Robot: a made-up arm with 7 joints. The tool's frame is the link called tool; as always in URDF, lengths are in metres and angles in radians. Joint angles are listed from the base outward. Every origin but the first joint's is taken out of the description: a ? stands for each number. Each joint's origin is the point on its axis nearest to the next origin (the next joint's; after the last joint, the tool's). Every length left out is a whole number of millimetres.
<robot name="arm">
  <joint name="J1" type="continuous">
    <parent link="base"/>
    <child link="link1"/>
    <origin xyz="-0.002 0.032 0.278" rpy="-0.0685 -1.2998 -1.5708"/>
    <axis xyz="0 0 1"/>
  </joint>
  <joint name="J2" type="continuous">
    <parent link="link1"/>
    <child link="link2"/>
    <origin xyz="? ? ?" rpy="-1.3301 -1.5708 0"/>
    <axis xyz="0 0 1"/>
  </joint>
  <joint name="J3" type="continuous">
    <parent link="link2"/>
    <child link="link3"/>
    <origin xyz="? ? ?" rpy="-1.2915 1.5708 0"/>
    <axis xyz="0 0 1"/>
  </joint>
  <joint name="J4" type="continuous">
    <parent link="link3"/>
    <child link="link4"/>
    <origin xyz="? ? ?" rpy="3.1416 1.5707 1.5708"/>
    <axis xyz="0 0 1"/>
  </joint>
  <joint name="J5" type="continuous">
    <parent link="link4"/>
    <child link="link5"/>
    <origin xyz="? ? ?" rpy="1.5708 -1.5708 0"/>
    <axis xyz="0 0 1"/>
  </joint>
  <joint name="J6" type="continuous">
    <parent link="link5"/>
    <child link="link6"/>
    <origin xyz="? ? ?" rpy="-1.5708 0 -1.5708"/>
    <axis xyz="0 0 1"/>
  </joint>
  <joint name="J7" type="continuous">
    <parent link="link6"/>
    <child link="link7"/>
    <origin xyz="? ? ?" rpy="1.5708 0 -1.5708"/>
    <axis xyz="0 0 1"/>
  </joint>
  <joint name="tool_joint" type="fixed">
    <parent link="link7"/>
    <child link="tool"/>
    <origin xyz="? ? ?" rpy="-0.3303 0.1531 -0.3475"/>
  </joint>
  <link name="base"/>
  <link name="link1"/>
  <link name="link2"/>
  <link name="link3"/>
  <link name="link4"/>
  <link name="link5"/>
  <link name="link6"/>
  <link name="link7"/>
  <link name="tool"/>
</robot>
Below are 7 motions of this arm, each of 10 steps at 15 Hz.
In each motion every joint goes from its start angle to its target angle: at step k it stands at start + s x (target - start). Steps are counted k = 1, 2, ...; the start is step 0. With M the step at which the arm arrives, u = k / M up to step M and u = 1 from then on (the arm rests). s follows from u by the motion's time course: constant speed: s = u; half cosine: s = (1 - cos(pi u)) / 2; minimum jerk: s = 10 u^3 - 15 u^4 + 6 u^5.
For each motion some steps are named. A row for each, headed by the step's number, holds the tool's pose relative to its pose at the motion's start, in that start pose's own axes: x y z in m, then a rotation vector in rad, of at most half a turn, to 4 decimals.
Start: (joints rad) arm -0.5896 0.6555 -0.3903 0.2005 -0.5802 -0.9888 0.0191
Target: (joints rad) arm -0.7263 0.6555 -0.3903 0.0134 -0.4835 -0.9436 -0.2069
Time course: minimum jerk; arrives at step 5
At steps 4, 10:
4: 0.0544 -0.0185 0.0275 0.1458 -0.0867 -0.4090
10: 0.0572 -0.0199 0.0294 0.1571 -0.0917 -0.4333

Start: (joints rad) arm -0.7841 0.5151 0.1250 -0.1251 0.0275 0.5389 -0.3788
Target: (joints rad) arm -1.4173 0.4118 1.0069 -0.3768 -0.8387 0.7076 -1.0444
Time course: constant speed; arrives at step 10
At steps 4, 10:
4: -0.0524 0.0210 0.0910 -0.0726 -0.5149 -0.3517
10: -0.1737 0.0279 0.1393 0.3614 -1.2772 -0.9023

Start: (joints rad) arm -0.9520 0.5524 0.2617 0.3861 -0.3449 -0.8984 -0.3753
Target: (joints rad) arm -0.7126 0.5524 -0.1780 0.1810 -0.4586 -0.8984 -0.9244
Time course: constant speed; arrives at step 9
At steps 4, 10:
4: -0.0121 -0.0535 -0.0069 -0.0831 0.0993 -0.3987
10: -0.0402 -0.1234 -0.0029 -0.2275 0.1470 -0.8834

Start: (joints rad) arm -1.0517 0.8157 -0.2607 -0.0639 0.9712 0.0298 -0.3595
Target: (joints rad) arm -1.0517 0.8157 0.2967 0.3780 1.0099 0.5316 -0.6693
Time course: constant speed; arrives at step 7
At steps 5, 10:
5: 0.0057 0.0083 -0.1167 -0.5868 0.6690 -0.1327
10: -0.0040 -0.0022 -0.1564 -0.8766 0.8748 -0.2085

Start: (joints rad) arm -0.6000 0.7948 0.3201 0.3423 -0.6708 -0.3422 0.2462
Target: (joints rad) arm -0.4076 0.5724 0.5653 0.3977 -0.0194 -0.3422 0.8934
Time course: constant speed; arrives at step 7
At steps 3, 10:
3: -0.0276 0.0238 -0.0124 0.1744 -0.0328 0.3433
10: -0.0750 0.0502 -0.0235 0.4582 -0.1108 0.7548

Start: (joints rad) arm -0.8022 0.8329 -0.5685 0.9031 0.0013 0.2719 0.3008
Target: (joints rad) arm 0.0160 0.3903 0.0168 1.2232 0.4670 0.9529 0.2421
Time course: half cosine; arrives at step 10
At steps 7, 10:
7: -0.1206 -0.1178 -0.2473 0.1581 1.2635 -0.0858
10: -0.1909 -0.1371 -0.2952 0.2492 1.6129 -0.1122

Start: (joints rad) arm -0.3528 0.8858 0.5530 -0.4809 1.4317 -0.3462 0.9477
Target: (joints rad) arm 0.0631 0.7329 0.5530 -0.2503 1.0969 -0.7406 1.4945
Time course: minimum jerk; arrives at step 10
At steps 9, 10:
9: -0.1124 -0.0045 0.0191 -0.7188 0.2046 0.0946
10: -0.1135 -0.0042 0.0193 -0.7236 0.2088 0.0967

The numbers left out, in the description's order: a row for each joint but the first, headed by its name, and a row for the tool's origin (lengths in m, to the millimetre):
J2: -0.005 -0.021 0
J3: -0.05 -0.179 0
J4: 0.012 0.039 0
J5: 0.006 -0.189 0
J6: 0.002 -0.005 0
J7: 0.004 -0.014 0
tool: 0.027 -0.007 0

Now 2 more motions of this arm.
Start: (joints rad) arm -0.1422 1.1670 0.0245 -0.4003 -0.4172 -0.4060 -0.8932
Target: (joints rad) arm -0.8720 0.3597 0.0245 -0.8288 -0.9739 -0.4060 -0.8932
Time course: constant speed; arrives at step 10
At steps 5, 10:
5: 0.0232 0.0333 0.0990 0.4064 -0.6967 0.1297
10: 0.0077 0.0126 0.1926 0.9189 -1.3438 -0.0046

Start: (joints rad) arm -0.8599 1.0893 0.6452 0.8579 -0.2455 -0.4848 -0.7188
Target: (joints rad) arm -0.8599 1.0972 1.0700 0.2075 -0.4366 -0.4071 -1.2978
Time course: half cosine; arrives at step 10
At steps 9, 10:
9: -0.0488 -0.0063 0.1485 0.5960 -0.3512 -0.2933
10: -0.0510 -0.0074 0.1515 0.6154 -0.3538 -0.2980

